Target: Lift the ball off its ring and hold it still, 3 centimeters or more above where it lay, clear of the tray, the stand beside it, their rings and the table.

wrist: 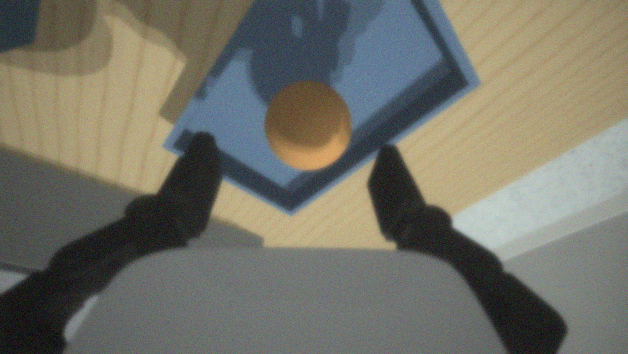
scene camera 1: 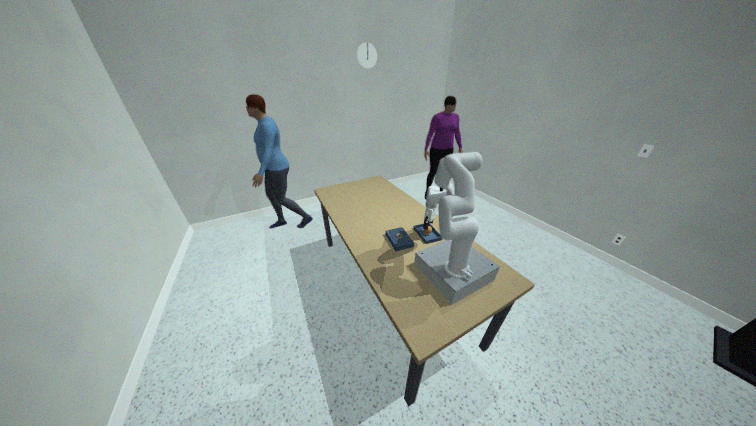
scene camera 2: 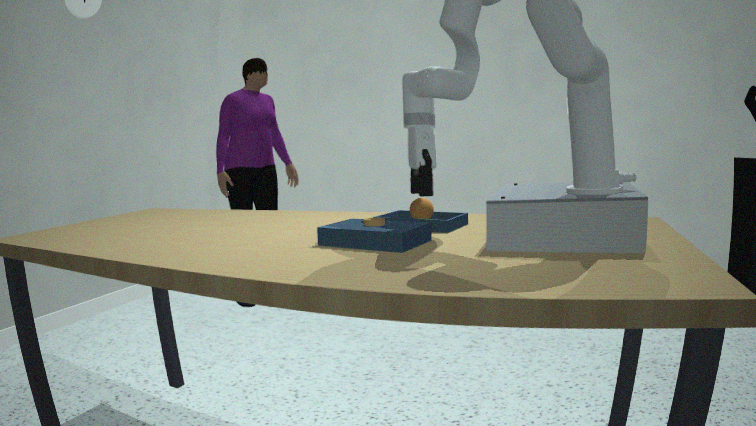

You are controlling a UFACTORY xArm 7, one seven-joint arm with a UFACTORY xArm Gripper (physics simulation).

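Pixels of known places: gripper, fingertip midpoint: [wrist: 299, 159] [scene camera 1: 428, 225] [scene camera 2: 421, 194]; arm's base, link origin: [scene camera 1: 456, 269] [scene camera 2: 595, 191].
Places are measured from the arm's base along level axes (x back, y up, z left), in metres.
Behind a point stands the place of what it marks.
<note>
The orange ball [scene camera 1: 427, 231] @(y -0.059, x -0.378, z -0.176 m) [scene camera 2: 421, 208] @(y -0.057, x -0.391, z -0.170 m) [wrist: 308, 126] @(y -0.039, x -0.409, z -0.190 m) sits inside the blue tray [scene camera 1: 434, 237] @(y -0.102, x -0.336, z -0.210 m) [scene camera 2: 456, 223] @(y -0.090, x -0.308, z -0.157 m) [wrist: 235, 112] @(y -0.100, x -0.361, z -0.150 m); the ring under it is hidden. My gripper [scene camera 1: 426, 226] @(y -0.027, x -0.394, z -0.192 m) [scene camera 2: 422, 194] @(y -0.027, x -0.394, z -0.192 m) [wrist: 299, 159] @(y -0.027, x -0.394, z -0.192 m) is open and empty, pointing down. In the scene camera 2 view its fingertips are just above the ball's top. In the wrist view the ball shows between the two black fingers, slightly beyond the line of their tips. The blue stand [scene camera 1: 404, 246] @(y -0.079, x -0.365, z 0.045 m) [scene camera 2: 365, 239] @(y -0.084, x -0.457, z 0.084 m) [wrist: 17, 22] @(y -0.090, x -0.365, z -0.025 m) is beside the tray, with a tan ring [scene camera 1: 398, 234] @(y -0.061, x -0.471, z 0.012 m) [scene camera 2: 374, 222] @(y -0.059, x -0.451, z 0.035 m) on top.
The wooden table [scene camera 1: 365, 206] @(y -0.104, x -1.000, z -0.040 m) [scene camera 2: 211, 243] @(y -0.103, x -0.815, z 0.074 m) [wrist: 280, 232] @(y -0.103, x -0.215, z -0.250 m) carries the tray, the stand and the arm's grey base block [scene camera 1: 449, 283] @(y 0.000, x 0.040, z 0.105 m) [scene camera 2: 566, 227] @(y -0.057, x -0.075, z 0.100 m). One person [scene camera 1: 268, 142] walks left of the table; another person [scene camera 1: 444, 129] [scene camera 2: 248, 127] stands behind it.
</note>
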